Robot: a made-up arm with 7 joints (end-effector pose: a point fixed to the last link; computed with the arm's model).
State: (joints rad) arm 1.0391 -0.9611 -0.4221 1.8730 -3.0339 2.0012 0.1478
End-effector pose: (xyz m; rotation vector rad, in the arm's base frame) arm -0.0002 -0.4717 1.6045 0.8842 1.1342 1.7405
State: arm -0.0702 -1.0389 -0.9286 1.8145 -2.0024 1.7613 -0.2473
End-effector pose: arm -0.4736 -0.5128 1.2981 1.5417 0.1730 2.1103
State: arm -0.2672 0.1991 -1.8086 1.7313 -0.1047 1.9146 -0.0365
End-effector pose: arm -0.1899 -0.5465 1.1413 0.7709 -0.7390 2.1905
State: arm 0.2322 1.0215 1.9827 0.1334 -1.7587 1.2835 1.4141
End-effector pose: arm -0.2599 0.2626 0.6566 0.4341 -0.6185 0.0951
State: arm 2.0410 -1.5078 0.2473 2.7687 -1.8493 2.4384 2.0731
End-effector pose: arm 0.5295 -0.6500 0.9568 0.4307 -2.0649 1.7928
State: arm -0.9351 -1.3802 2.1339 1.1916 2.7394 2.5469 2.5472
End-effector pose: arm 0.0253 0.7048 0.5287 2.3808 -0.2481 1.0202
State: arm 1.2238 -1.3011 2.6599 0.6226 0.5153 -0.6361 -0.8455
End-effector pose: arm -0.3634 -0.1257 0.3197 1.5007 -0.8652 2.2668
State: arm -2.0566 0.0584 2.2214 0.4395 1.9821 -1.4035 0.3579
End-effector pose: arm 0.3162 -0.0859 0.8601 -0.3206 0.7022 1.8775
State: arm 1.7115 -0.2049 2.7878 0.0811 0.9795 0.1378 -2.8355
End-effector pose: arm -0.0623 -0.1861 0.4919 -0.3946 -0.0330 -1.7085
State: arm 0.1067 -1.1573 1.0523 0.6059 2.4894 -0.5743 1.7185
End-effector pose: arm 0.1670 0.2813 0.9700 -0.8710 -1.8879 1.1124
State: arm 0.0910 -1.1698 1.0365 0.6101 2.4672 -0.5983 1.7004
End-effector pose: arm 0.1670 0.2724 0.9816 -0.9359 -1.8762 1.1017
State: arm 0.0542 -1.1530 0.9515 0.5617 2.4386 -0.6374 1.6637
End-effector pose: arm 0.1892 0.2207 0.9848 -1.0313 -1.7512 1.0293
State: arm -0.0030 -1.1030 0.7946 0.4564 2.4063 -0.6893 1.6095
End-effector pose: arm 0.2161 0.1247 0.9639 -1.1127 -1.4942 0.9064
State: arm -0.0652 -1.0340 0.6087 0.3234 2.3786 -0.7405 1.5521
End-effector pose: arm 0.2152 0.0214 0.9130 -1.1212 -1.1763 0.7801
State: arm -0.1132 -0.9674 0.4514 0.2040 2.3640 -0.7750 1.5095
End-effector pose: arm 0.1870 -0.0474 0.8541 -1.0624 -0.9095 0.6857
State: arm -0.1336 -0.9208 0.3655 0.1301 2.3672 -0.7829 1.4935
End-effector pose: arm 0.1615 -0.0743 0.8132 -0.9944 -0.7667 0.6354
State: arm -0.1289 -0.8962 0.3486 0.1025 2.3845 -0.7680 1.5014
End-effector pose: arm 0.1545 -0.0771 0.7939 -0.9515 -0.7365 0.6207
